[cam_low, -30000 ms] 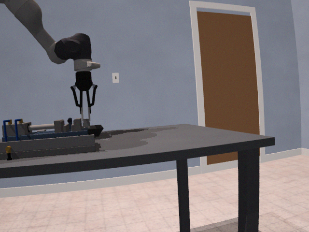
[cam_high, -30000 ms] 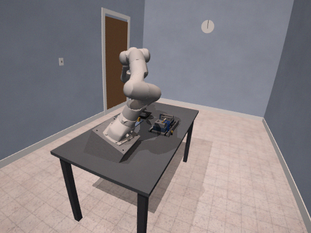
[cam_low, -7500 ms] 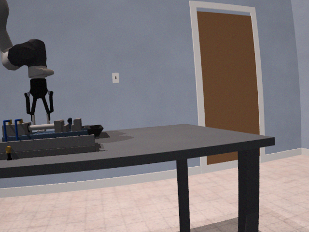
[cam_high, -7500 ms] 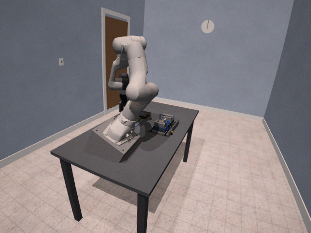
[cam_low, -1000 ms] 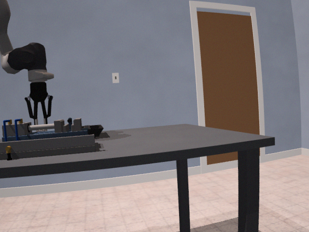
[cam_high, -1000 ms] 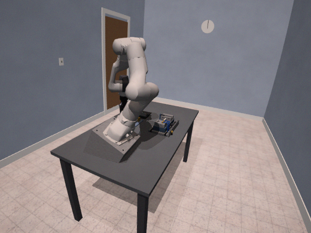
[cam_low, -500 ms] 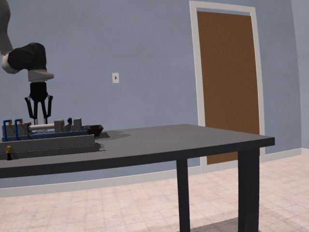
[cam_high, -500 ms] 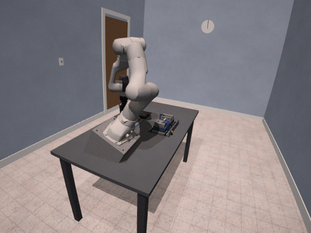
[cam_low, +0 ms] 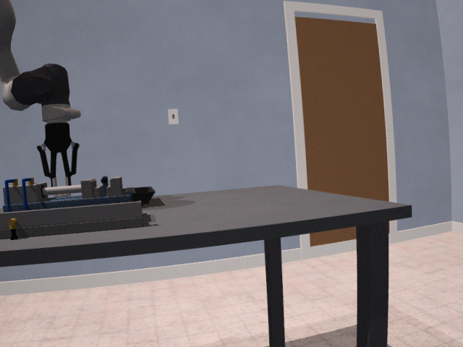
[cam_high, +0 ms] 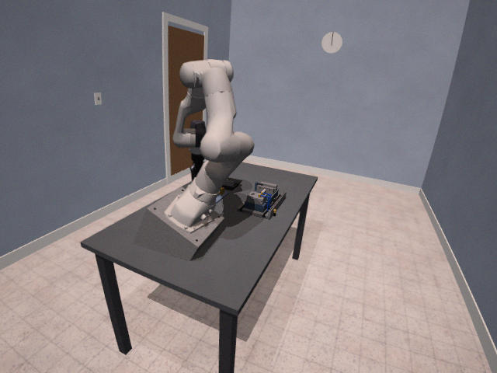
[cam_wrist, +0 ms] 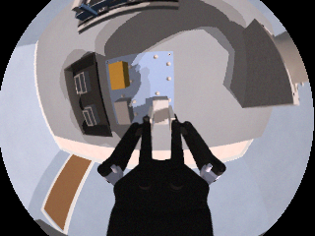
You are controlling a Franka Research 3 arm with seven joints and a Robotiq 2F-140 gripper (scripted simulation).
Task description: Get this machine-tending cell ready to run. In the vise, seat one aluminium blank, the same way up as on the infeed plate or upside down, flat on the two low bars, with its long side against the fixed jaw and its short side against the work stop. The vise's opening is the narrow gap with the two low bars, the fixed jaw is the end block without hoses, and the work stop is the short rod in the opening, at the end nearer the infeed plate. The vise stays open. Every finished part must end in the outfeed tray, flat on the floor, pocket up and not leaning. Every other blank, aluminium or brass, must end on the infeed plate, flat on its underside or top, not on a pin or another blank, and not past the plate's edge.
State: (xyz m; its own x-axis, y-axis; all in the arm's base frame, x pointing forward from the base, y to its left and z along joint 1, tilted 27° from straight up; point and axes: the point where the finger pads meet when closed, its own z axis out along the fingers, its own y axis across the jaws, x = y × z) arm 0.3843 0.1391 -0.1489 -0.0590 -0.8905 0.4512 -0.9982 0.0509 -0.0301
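The work stop lies 14 cm ahead of my hand, 33 cm to the right of it and 3 cm above it. Also, from my hand: vise: 7 cm ahead, 38 cm to the right, 2 cm below; then blue infeed plate: 5 cm ahead, 5 cm to the right, 6 cm below; then brass blank: 9 cm ahead, 10 cm to the right, 4 cm below.
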